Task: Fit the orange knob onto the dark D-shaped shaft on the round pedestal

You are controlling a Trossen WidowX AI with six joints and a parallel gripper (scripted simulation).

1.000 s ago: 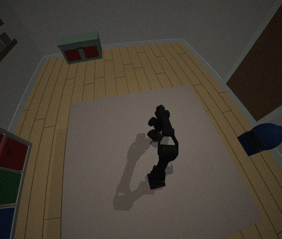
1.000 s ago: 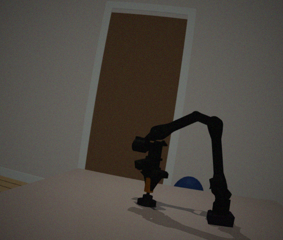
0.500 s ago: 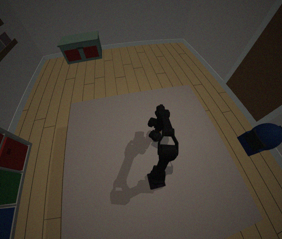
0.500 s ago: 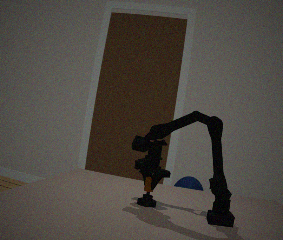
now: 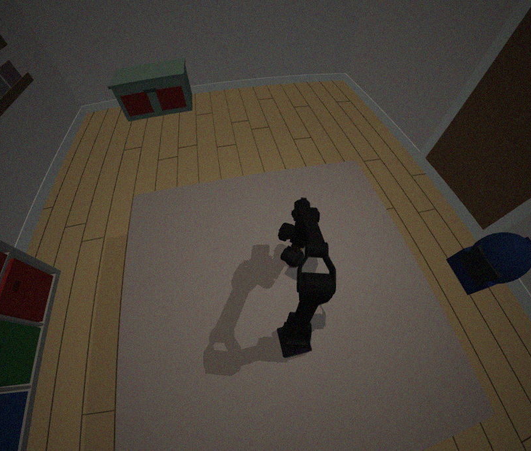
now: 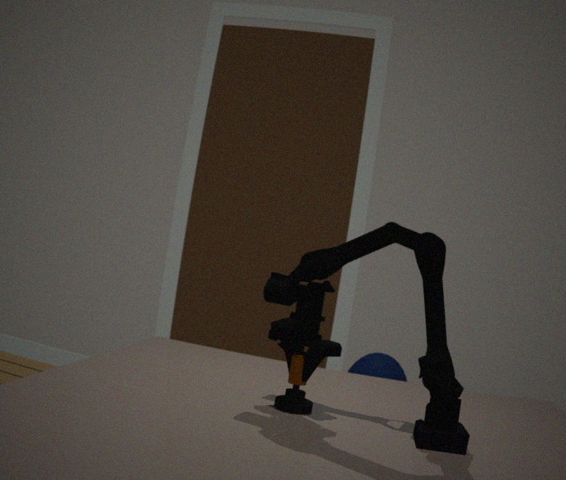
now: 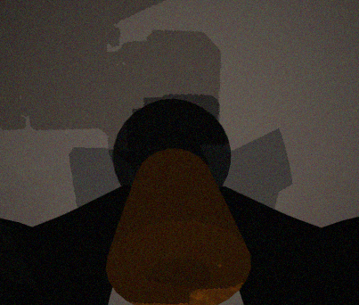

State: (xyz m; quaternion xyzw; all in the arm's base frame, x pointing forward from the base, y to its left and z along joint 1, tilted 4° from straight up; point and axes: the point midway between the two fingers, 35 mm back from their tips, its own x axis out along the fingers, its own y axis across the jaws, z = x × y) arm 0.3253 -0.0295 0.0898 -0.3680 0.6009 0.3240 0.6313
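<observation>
My gripper tip is 2 cm below the orange knob. From my gripper tip the other things lie so: dark round pedestal 4 cm below.
</observation>
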